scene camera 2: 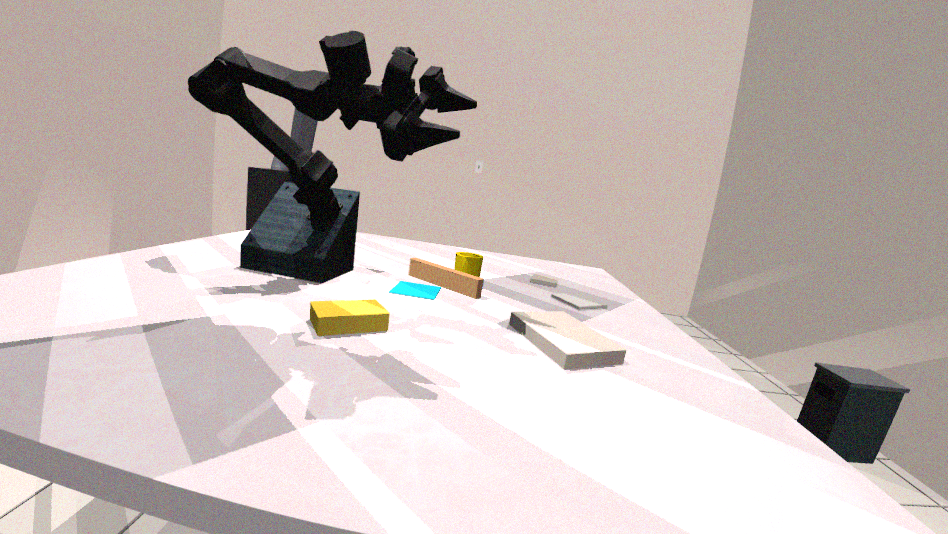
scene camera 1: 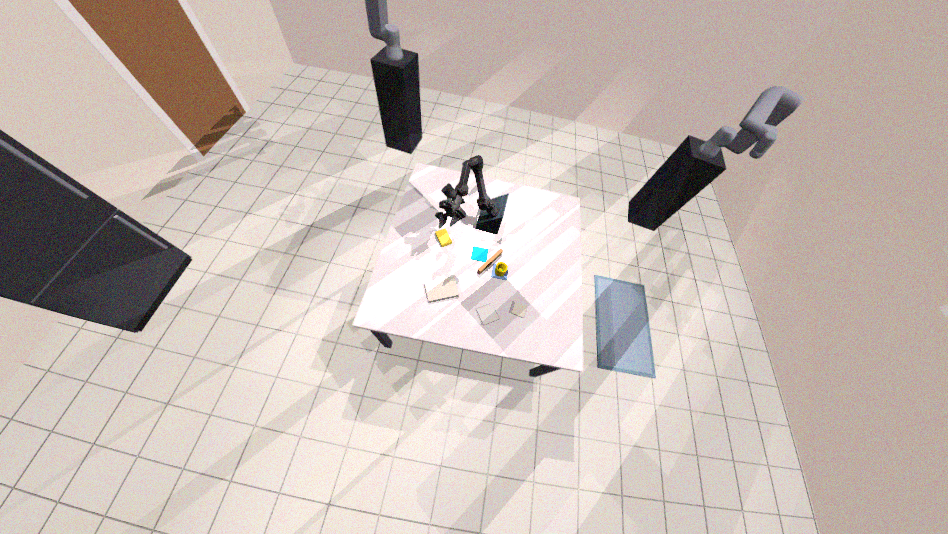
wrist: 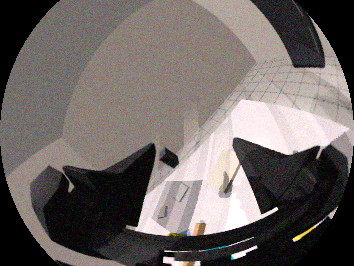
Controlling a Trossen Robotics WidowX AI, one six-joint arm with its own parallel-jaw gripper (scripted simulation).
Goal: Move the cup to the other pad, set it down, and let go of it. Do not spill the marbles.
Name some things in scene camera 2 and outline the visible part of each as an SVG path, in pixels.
My gripper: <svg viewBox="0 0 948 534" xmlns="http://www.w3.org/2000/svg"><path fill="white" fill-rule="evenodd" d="M397 46L387 62L382 84L380 86L373 86L366 98L366 112L370 122L376 123L377 129L380 129L384 153L392 160L403 162L407 154L413 155L417 151L460 137L458 130L422 121L419 117L424 109L437 109L438 113L469 110L476 108L477 102L449 86L445 81L443 68L435 66L427 69L419 79L420 94L418 96L414 89L415 80L411 79L415 64L418 63L418 58L415 57L415 53L410 47Z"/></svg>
A beige slab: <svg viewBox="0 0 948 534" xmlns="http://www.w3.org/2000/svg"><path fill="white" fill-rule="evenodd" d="M511 312L509 325L525 336L562 369L589 368L624 363L627 349L624 349L604 335L600 335L567 313Z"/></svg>
